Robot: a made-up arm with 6 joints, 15 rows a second.
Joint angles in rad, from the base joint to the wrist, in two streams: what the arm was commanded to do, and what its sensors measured. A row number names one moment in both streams.
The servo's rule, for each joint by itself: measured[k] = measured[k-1] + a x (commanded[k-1-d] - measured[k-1]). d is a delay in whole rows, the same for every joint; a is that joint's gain. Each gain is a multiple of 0.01, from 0.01 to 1. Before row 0 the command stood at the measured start. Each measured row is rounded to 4 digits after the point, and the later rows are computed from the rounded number. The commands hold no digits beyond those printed.
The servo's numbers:
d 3
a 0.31 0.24 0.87 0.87 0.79 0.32
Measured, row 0:
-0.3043 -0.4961 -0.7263 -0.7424 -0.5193 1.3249
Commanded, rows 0 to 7:
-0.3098 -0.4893 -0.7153 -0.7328 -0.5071 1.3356
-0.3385 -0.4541 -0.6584 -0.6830 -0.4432 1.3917
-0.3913 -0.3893 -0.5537 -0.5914 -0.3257 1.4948
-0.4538 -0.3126 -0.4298 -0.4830 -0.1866 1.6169
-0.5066 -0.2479 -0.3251 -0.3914 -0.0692 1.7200
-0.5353 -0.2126 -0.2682 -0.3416 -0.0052 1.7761
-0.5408 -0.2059 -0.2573 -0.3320 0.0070 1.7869
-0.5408 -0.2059 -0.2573 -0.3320 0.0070 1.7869
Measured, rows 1 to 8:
-0.3043 -0.4961 -0.7263 -0.7424 -0.5193 1.3249
-0.3043 -0.4961 -0.7263 -0.7424 -0.5193 1.3249
-0.3043 -0.4961 -0.7263 -0.7424 -0.5193 1.3249
-0.3060 -0.4945 -0.7167 -0.7340 -0.5097 1.3283
-0.3161 -0.4848 -0.6660 -0.6896 -0.4572 1.3486
-0.3394 -0.4619 -0.5683 -0.6042 -0.3533 1.3954
-0.3749 -0.4261 -0.4478 -0.4988 -0.2216 1.4663
-0.4157 -0.3833 -0.3411 -0.4054 -0.1012 1.5475

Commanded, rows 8 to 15:
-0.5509 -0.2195 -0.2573 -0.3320 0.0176 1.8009
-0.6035 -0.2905 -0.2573 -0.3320 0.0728 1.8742
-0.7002 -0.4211 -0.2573 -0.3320 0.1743 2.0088
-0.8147 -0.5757 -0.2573 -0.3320 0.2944 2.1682
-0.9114 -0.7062 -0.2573 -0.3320 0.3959 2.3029
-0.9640 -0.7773 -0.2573 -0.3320 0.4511 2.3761
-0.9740 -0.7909 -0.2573 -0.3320 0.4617 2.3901
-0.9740 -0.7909 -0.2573 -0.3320 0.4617 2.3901
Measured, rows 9 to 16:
-0.4528 -0.3423 -0.2777 -0.3499 -0.0254 1.6207
-0.4801 -0.3096 -0.2600 -0.3343 0.0002 1.6739
-0.4989 -0.2847 -0.2577 -0.3323 0.0056 1.7101
-0.5150 -0.2691 -0.2574 -0.3320 0.0151 1.7392
-0.5424 -0.2742 -0.2573 -0.3320 0.0607 1.7824
-0.5913 -0.3095 -0.2573 -0.3320 0.1504 1.8548
-0.6606 -0.3734 -0.2573 -0.3320 0.2642 1.9551
-0.7383 -0.4533 -0.2573 -0.3320 0.3682 2.0664

